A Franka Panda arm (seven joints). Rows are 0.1 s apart.
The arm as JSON. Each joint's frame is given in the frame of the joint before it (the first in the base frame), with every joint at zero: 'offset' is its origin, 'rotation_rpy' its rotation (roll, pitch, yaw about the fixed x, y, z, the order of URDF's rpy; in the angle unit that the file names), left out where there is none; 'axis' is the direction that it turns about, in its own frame. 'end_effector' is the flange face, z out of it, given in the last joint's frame.
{
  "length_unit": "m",
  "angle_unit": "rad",
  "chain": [
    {
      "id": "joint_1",
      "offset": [
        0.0,
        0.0,
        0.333
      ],
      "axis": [
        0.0,
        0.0,
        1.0
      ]
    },
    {
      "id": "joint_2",
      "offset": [
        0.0,
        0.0,
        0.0
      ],
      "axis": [
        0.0,
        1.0,
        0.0
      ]
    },
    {
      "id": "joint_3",
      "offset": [
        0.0,
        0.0,
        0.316
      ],
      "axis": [
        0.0,
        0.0,
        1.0
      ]
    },
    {
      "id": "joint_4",
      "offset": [
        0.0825,
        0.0,
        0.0
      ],
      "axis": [
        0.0,
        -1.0,
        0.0
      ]
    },
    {
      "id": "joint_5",
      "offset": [
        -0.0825,
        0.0,
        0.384
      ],
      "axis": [
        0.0,
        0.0,
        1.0
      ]
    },
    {
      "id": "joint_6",
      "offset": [
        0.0,
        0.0,
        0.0
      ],
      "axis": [
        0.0,
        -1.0,
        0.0
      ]
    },
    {
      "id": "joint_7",
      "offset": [
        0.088,
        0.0,
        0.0
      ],
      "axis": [
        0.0,
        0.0,
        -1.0
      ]
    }
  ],
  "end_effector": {
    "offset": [
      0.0,
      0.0,
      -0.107
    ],
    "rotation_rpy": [
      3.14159,
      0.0,
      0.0
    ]
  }
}
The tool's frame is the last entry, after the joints.
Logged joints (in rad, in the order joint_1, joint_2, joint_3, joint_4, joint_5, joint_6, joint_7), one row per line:
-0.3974, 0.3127, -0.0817, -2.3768, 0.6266, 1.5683, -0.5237
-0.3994, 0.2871, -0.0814, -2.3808, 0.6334, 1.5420, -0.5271
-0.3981, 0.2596, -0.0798, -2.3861, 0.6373, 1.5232, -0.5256
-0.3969, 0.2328, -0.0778, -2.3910, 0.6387, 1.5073, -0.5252
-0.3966, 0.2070, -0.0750, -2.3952, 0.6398, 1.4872, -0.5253
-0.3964, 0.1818, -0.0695, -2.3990, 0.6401, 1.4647, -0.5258
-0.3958, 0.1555, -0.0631, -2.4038, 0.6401, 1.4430, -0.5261
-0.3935, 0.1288, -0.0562, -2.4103, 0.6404, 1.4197, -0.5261
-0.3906, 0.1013, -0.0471, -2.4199, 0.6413, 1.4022, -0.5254
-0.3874, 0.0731, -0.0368, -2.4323, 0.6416, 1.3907, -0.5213
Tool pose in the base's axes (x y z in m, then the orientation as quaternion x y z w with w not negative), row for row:
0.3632, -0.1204, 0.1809, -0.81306, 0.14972, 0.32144, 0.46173
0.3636, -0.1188, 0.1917, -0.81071, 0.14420, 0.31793, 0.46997
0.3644, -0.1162, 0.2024, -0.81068, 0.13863, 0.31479, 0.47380
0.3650, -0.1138, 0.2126, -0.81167, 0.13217, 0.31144, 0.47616
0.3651, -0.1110, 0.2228, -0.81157, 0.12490, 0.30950, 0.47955
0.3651, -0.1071, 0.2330, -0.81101, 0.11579, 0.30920, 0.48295
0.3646, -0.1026, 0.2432, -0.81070, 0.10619, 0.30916, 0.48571
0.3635, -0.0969, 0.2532, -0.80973, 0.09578, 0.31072, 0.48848
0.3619, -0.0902, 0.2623, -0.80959, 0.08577, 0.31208, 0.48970
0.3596, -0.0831, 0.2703, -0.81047, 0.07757, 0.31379, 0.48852
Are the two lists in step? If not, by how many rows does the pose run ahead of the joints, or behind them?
They are in step.
